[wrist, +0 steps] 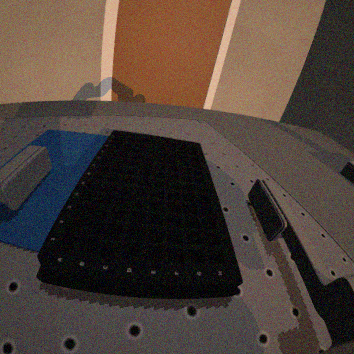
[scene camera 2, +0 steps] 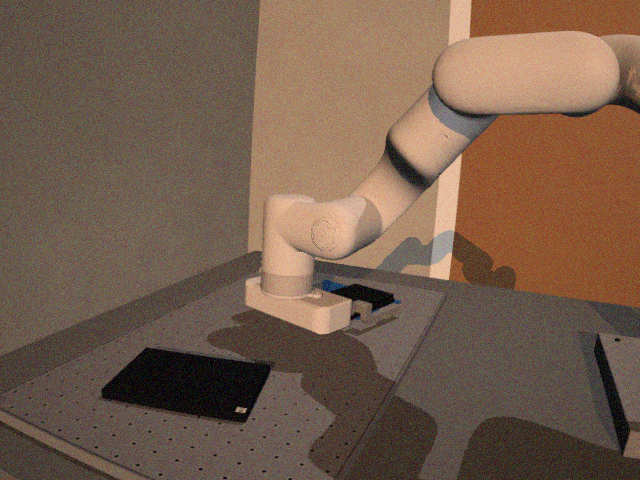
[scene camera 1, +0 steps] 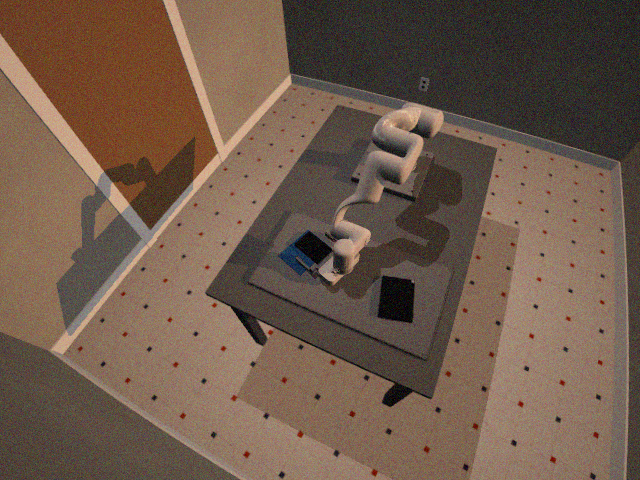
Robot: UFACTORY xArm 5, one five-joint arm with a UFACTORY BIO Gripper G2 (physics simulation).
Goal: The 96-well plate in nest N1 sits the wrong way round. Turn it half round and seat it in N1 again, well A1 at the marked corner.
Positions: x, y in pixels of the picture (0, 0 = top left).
Scene:
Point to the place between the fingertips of my gripper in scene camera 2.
356, 296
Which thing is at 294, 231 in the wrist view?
My gripper.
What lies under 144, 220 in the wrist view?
A black 96-well plate.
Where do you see a black base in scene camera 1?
396, 297

